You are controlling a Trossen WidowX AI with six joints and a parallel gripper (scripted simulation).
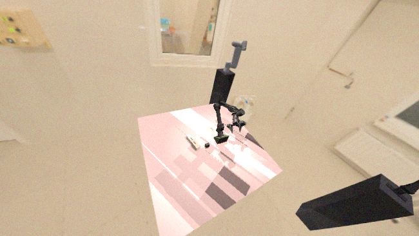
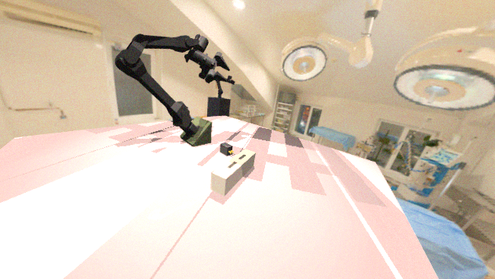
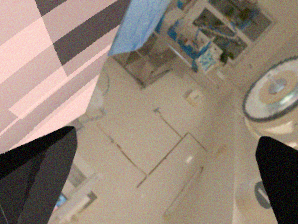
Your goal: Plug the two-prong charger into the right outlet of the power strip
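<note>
Now: the black two-prong charger 320 mm below my gripper tip, 180 mm ahead of it and 170 mm to the right of it.
</note>
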